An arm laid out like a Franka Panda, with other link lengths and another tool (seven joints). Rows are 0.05 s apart.
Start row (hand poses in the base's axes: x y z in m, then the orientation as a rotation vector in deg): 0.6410, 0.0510, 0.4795, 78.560, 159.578, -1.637
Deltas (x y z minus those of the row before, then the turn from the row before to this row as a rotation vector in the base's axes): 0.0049, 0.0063, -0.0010, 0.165, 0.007, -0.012; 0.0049, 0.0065, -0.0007, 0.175, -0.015, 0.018; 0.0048, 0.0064, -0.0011, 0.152, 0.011, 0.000; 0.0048, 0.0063, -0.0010, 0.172, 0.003, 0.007; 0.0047, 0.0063, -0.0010, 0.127, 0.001, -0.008; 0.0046, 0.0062, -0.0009, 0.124, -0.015, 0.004; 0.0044, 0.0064, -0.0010, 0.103, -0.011, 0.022; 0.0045, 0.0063, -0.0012, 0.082, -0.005, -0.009; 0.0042, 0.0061, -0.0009, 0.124, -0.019, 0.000; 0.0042, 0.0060, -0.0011, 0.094, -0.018, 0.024; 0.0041, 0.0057, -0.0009, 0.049, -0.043, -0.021
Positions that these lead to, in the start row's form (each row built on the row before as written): 0.6459, 0.0573, 0.4785, 78.615, 159.641, -1.413; 0.6508, 0.0638, 0.4778, 78.622, 159.711, -1.159; 0.6556, 0.0702, 0.4767, 78.659, 159.780, -0.955; 0.6604, 0.0765, 0.4757, 78.687, 159.855, -0.717; 0.6651, 0.0828, 0.4747, 78.726, 159.900, -0.541; 0.6697, 0.0890, 0.4738, 78.741, 159.939, -0.358; 0.6741, 0.0954, 0.4728, 78.728, 159.985, -0.206; 0.6786, 0.1017, 0.4716, 78.756, 160.007, -0.088; 0.6828, 0.1078, 0.4707, 78.775, 160.040, 0.098; 0.6870, 0.1138, 0.4696, 78.754, 160.078, 0.242; 0.6911, 0.1195, 0.4687, 78.777, 160.048, 0.340
